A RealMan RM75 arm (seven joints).
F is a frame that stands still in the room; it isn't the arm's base.
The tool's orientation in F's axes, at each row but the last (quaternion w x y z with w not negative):
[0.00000, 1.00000, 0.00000, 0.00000]
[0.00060, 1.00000, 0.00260, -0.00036]
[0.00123, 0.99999, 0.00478, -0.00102]
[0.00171, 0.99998, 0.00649, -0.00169]
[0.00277, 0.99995, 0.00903, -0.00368]
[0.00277, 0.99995, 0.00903, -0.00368]
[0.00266, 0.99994, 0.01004, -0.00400]
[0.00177, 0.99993, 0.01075, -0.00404]
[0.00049, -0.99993, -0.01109, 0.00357]
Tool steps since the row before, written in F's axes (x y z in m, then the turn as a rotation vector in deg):
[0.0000, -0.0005, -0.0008, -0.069, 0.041, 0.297]
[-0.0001, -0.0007, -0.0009, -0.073, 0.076, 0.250]
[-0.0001, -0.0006, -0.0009, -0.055, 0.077, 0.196]
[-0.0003, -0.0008, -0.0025, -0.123, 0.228, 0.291]
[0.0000, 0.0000, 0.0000, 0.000, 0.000, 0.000]
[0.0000, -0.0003, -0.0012, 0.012, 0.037, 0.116]
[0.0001, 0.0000, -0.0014, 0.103, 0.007, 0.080]
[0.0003, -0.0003, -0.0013, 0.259, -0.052, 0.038]
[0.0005, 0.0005, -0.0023, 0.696, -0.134, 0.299]
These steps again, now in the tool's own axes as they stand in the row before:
[0.0000, 0.0005, 0.0008, -0.069, -0.041, -0.297]
[-0.0001, 0.0007, 0.0009, -0.073, -0.076, -0.250]
[-0.0001, 0.0006, 0.0009, -0.055, -0.077, -0.196]
[-0.0003, 0.0008, 0.0025, -0.121, -0.229, -0.291]
[0.0000, 0.0000, 0.0000, 0.000, 0.000, 0.000]
[0.0000, 0.0003, 0.0012, 0.012, -0.036, -0.116]
[0.0001, 0.0000, 0.0014, 0.102, -0.005, -0.081]
[0.0003, 0.0003, 0.0013, 0.258, 0.058, -0.040]
[0.0005, -0.0005, 0.0023, 0.691, 0.149, -0.304]

